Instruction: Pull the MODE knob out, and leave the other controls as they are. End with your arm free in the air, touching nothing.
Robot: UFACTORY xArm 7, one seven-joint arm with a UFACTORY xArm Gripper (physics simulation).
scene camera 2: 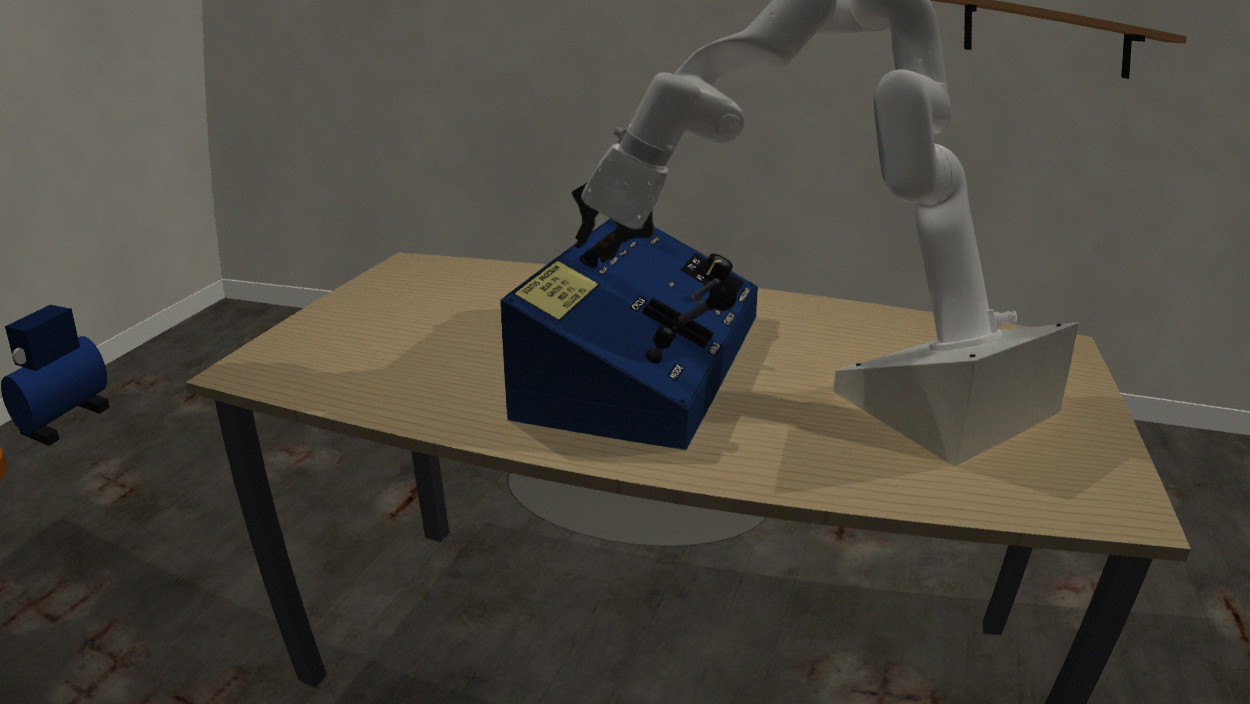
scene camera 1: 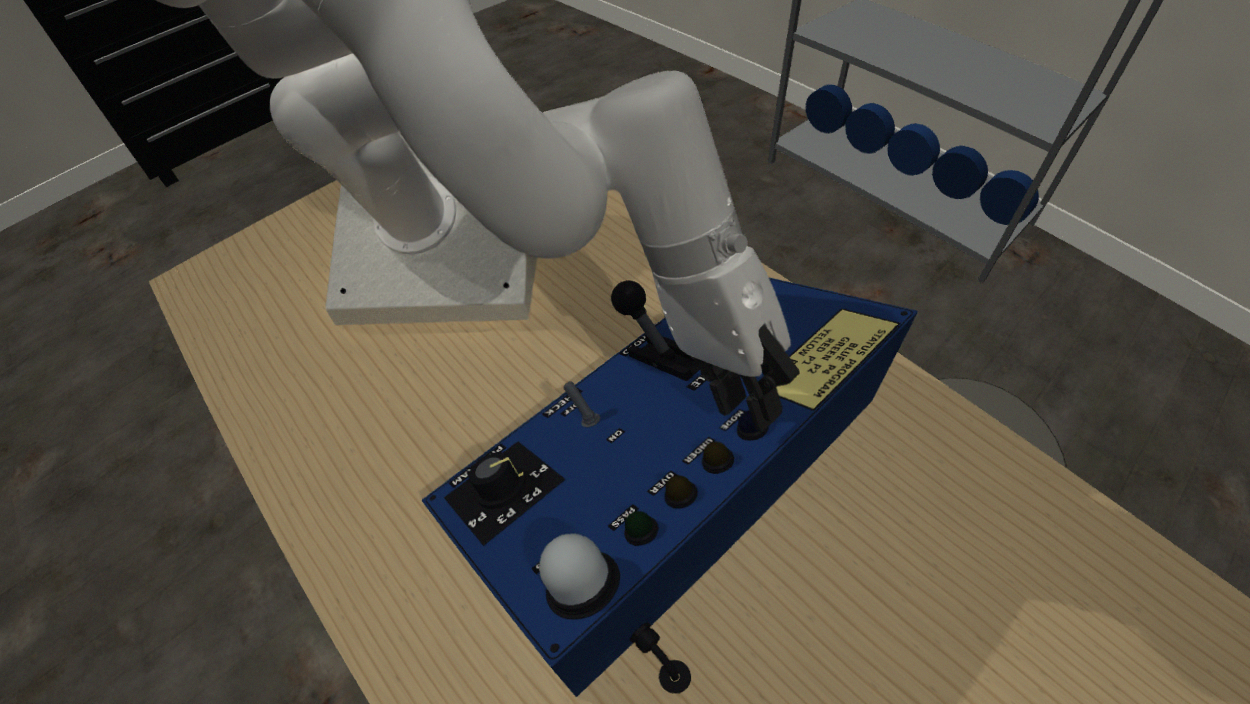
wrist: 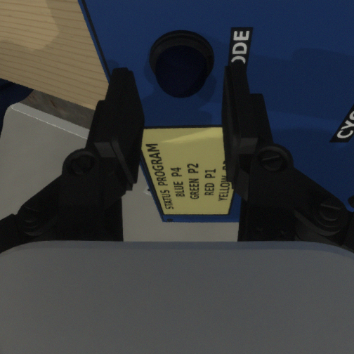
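Seen in the pictures: gripper, fingertip midpoint: (scene camera 2: 592, 252) (scene camera 1: 751, 413); arm's base, origin of the base link: (scene camera 2: 966, 343) (scene camera 1: 415, 215).
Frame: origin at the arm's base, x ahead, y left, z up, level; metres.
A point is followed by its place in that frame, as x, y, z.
Observation:
A dark blue round cap in a black collar (scene camera 1: 749, 429) {0.592, -0.097, 0.080} (wrist: 181, 71) sits on the blue console (scene camera 1: 533, 524) {0.466, -0.268, 0.027} (scene camera 2: 568, 367) {0.586, 0.149, 0.000} (wrist: 295, 30), beside a label whose visible letters read ODE in the wrist view. A small black knob (scene camera 2: 656, 354) {0.476, 0.107, 0.006} stands near the console's lower corner in scene camera 2, beside another label that looks like MODE. It is hidden in scene camera 1. My gripper (scene camera 1: 746, 404) {0.586, -0.083, 0.083} (scene camera 2: 599, 242) {0.586, -0.083, 0.083} (wrist: 180, 91) is partly open and empty, close over the blue cap. In the wrist view its fingertips lie on either side of the cap; contact cannot be told.
A black ball lever (scene camera 1: 628, 298) {0.399, -0.014, 0.065} (scene camera 2: 721, 293) {0.392, 0.014, 0.061}, a toggle switch (scene camera 1: 579, 405) {0.417, -0.135, 0.018}, a rotary knob (scene camera 1: 496, 477) {0.409, -0.254, 0.036} and a white dome (scene camera 1: 573, 568) {0.546, -0.295, 0.113} stand on the console. Green (scene camera 1: 641, 526) {0.563, -0.230, 0.085} and amber lamps (scene camera 1: 680, 490) {0.573, -0.185, 0.085} (scene camera 1: 717, 455) {0.582, -0.139, 0.085} line its edge. A yellow status plate (scene camera 1: 839, 358) {0.629, 0.032, 0.072} (scene camera 2: 557, 289) {0.618, 0.038, 0.066} (wrist: 190, 200) lies near the gripper.

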